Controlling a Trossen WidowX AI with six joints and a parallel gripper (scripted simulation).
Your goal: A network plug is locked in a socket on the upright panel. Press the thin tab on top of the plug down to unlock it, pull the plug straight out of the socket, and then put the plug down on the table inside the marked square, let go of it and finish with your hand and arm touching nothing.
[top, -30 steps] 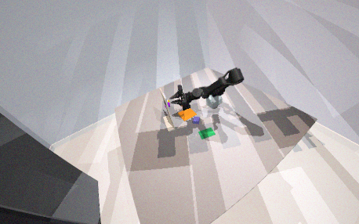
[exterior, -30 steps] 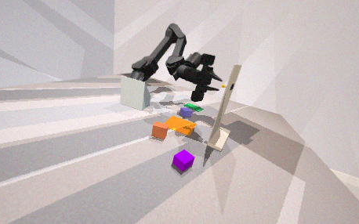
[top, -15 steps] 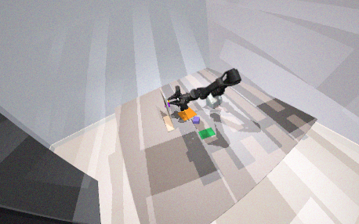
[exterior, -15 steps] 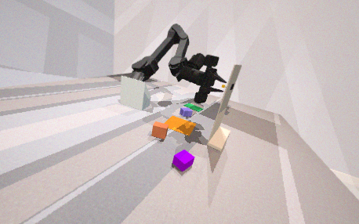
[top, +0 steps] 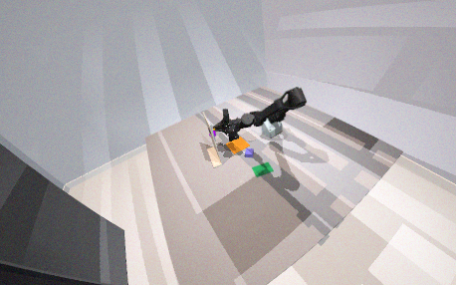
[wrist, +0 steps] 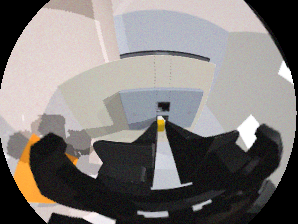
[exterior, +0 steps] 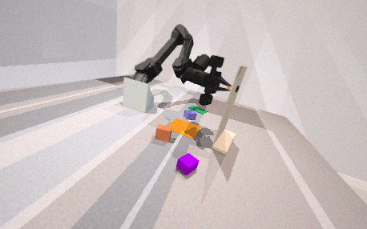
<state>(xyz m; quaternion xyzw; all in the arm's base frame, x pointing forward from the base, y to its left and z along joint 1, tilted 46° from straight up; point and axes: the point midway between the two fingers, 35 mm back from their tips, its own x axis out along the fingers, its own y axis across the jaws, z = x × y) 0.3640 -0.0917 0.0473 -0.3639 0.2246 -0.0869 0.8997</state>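
My gripper tip is 1 cm short of the network plug. The rest, counted from my gripper tip: upright beige panel (3 cm ahead, 8 cm below); flat orange square (13 cm behind, 21 cm below); violet cube (14 cm behind, 12 cm to the left, 19 cm below).
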